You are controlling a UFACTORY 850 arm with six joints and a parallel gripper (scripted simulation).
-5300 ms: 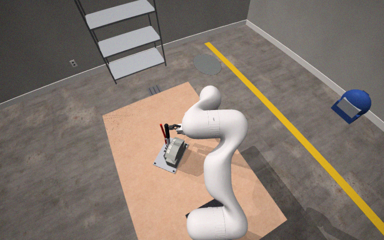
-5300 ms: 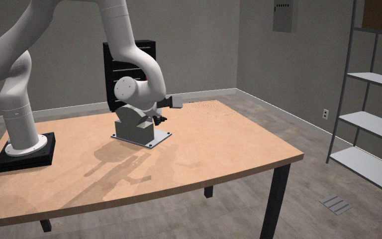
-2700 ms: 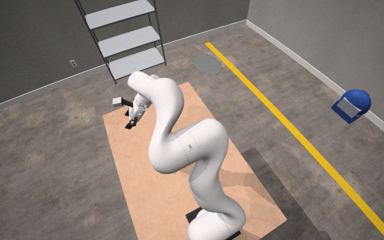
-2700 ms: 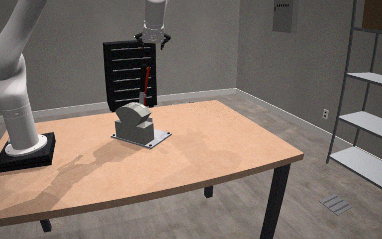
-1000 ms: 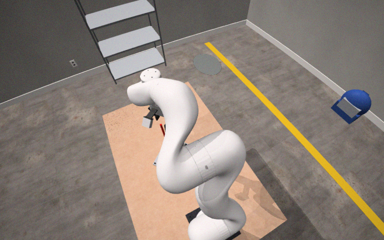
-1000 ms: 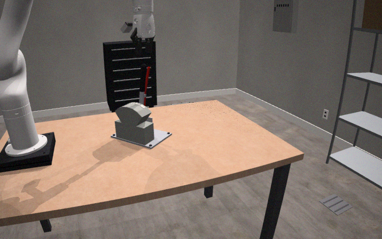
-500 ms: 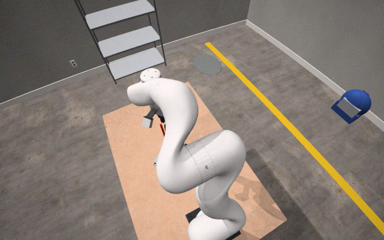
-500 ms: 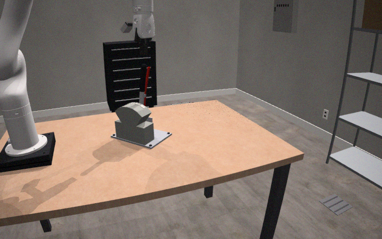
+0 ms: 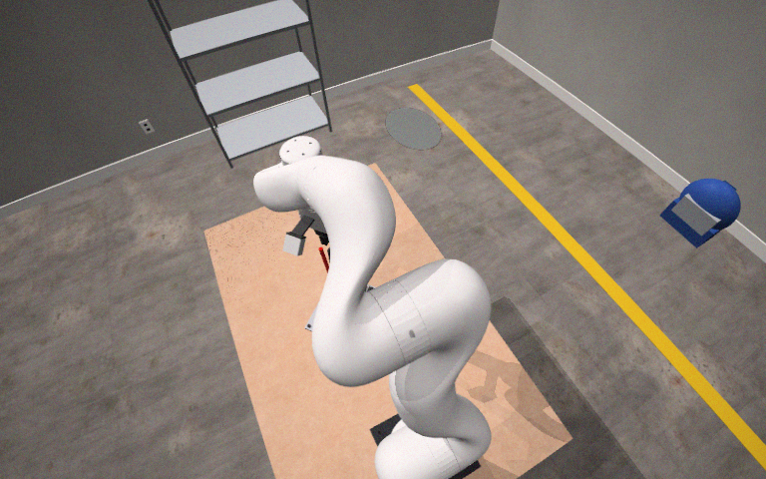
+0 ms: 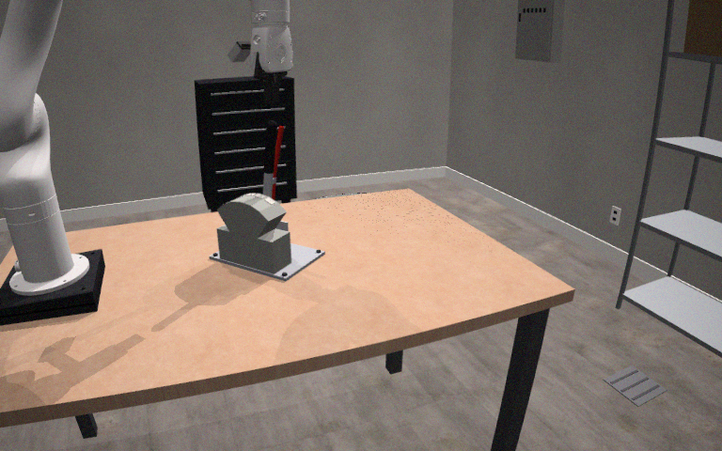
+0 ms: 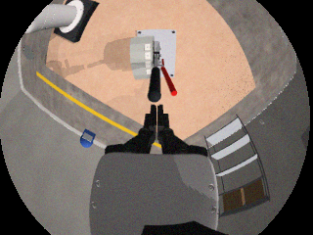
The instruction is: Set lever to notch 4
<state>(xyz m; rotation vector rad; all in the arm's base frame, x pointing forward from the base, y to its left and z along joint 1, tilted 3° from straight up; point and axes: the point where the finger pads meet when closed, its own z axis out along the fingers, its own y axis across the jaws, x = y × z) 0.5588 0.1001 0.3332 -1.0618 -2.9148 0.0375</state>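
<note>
The red bar is 21 cm below my hand and 2 cm to the left of it.
</note>
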